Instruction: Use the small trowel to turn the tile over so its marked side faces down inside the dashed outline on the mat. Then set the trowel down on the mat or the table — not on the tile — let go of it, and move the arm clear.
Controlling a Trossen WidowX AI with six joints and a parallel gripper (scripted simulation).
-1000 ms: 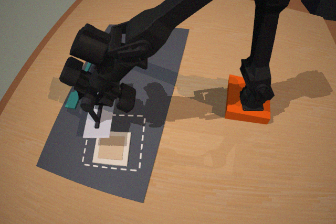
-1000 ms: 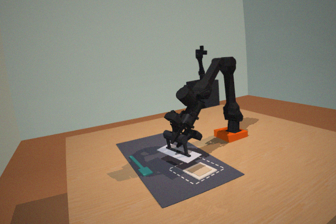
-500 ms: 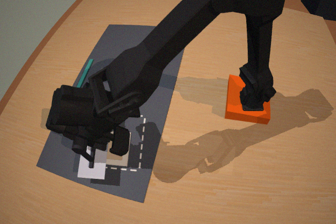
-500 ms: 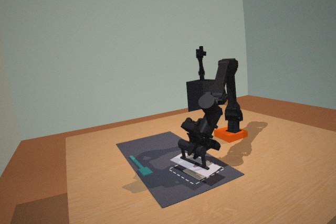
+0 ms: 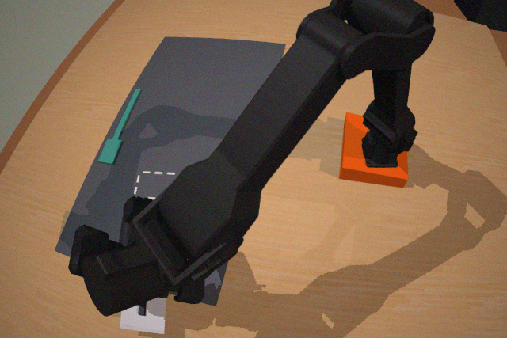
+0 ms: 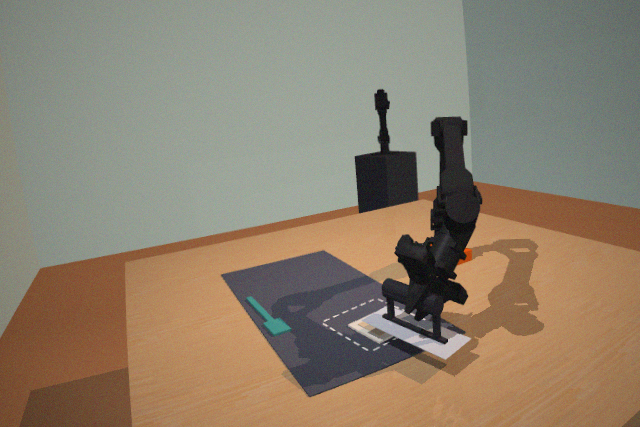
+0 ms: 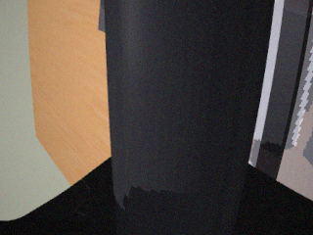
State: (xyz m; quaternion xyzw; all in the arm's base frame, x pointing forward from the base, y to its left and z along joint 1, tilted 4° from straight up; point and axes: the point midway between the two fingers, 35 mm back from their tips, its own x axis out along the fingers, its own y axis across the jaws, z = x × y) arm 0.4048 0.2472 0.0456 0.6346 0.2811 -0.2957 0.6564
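Right now the mat is 3 cm behind my gripper tip, 33 cm to the right of it and 10 cm below it. Round my gripper tip: tile 4 cm behind, 12 cm to the right, 8 cm below; then teal trowel 11 cm ahead, 33 cm to the right, 8 cm below.
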